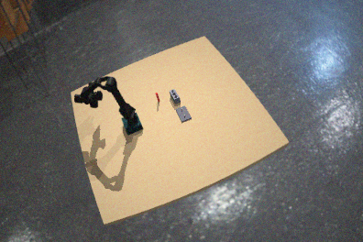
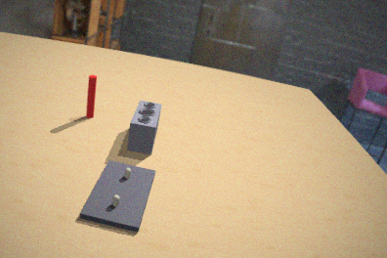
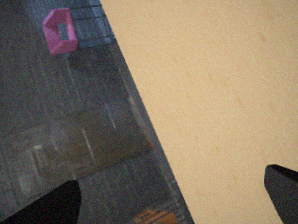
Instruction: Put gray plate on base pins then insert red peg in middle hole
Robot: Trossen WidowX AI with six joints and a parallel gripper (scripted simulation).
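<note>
Right now the gray plate is 490 mm ahead of my gripper tip, 250 mm to the right of it and 140 mm below it. Also, from my gripper tip: base: 470 mm ahead, 410 mm to the right, 170 mm below; red peg: 380 mm ahead, 200 mm to the right, 130 mm below.
</note>
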